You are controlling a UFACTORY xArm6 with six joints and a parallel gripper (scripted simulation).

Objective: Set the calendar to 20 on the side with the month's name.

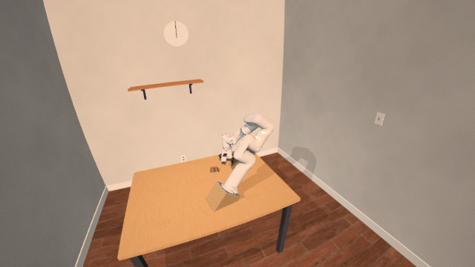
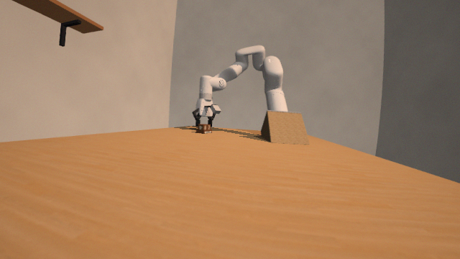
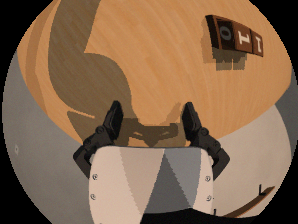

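Right now the brown tray is 30 mm behind my hand, 160 mm to the left of it and 20 mm below it.
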